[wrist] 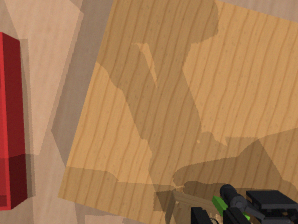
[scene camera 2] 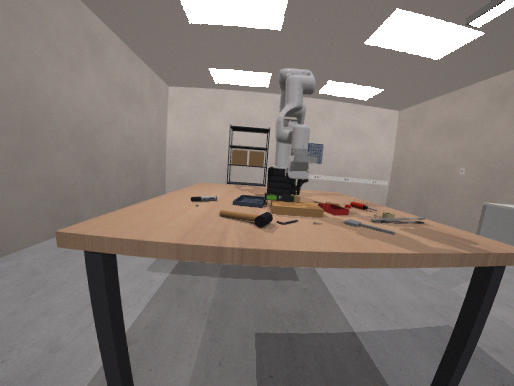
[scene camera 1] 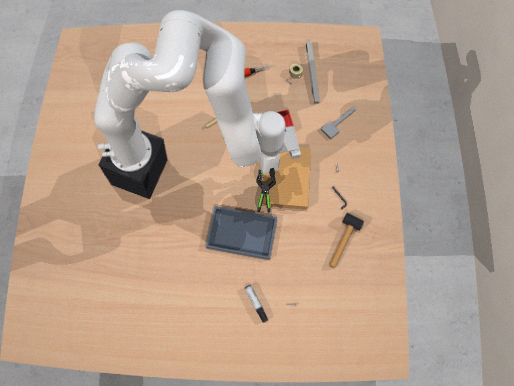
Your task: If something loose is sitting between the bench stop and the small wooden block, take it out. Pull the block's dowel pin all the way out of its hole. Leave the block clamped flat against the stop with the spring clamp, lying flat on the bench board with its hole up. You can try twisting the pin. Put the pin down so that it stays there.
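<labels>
I see a dark grey tray [scene camera 1: 234, 231] 1.4 m from the lens.
</labels>
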